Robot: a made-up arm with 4 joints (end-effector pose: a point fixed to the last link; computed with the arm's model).
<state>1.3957 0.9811 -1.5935 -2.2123</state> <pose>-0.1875 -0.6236 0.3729 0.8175 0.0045 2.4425</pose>
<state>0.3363 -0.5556 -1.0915 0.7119</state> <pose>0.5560 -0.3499 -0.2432 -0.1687 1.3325 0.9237</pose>
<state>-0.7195 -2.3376 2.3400 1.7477</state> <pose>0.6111 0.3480 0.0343 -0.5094 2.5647 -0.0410</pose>
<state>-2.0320 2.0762 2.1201 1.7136</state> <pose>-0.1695 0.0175 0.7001 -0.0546 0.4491 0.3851</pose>
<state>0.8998 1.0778 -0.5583 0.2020</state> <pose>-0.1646 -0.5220 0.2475 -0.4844 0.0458 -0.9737</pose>
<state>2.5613 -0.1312 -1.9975 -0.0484</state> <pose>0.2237 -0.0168 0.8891 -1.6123 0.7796 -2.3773</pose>
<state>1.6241 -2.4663 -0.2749 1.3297</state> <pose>0.1913 -0.3028 -0.4044 -0.4853 -2.0459 -1.5114</pose>
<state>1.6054 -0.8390 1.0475 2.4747</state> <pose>0.4290 -0.0940 0.4161 0.5272 -1.0093 -2.2283</pose>
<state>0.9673 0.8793 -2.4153 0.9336</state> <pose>-0.2759 -0.6214 -0.0488 1.1022 1.1663 -0.5879</pose>
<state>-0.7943 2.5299 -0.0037 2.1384</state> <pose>-0.3284 0.3598 0.2183 0.7866 0.1530 -0.3717</pose>
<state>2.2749 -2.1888 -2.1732 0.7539</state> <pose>0.4746 -0.6933 0.3099 0.6897 -1.6875 0.9896</pose>
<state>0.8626 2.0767 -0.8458 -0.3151</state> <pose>-0.4231 -0.2914 -0.1619 0.3682 -0.2922 -2.1902</pose>
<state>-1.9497 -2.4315 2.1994 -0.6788</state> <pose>0.5986 0.1676 0.4813 -1.7349 0.6946 -0.4316</pose>
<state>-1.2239 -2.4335 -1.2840 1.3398</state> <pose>0.2393 0.6798 0.4784 1.2304 0.0578 -2.8362</pose>
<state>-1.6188 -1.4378 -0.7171 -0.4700</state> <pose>0.6024 0.3766 0.4333 0.8701 -0.3789 0.9674</pose>
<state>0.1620 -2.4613 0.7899 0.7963</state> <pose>0.3562 0.4196 -0.0178 -0.8876 0.5658 -2.8956</pose>
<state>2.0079 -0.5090 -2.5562 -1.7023</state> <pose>0.2599 -0.3871 0.7599 1.5360 -0.2181 1.0444</pose>
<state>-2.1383 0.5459 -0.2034 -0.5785</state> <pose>0.0826 0.4665 -0.1070 1.8596 1.2960 -0.4187</pose>
